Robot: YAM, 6 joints.
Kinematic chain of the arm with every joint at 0, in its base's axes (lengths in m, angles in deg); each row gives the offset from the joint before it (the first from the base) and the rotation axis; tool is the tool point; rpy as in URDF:
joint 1: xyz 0 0 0.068 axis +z
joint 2: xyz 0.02 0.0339 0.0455 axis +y
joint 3: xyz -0.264 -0.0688 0 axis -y
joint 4: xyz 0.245 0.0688 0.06 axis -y
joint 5: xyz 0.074 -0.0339 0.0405 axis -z
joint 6: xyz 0.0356 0 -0.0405 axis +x
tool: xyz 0 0 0 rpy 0 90 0
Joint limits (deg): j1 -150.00..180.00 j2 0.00..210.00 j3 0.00..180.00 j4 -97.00..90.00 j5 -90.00..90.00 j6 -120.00..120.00
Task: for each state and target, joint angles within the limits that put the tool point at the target. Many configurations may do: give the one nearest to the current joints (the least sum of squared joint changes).
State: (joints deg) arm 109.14 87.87 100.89 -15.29 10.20 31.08
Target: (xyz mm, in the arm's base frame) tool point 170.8 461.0 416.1
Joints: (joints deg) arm 70.48 117.12 119.46 -3.57 11.30 31.08
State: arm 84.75 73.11 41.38 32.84 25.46 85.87
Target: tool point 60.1 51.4 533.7
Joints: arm 55.86 42.79 65.30 40.49 35.93 85.87
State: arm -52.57 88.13 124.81 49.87 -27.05 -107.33
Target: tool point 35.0 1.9 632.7
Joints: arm -42.01 58.02 95.49 60.27 -44.23 -107.33
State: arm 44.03 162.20 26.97 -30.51 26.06 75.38
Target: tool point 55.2 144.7 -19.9
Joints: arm 74.01 133.52 36.49 -38.99 21.76 75.38
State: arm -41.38 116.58 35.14 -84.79 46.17 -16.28
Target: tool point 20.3 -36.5 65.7
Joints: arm -33.58 130.01 15.12 -63.73 32.60 -16.28
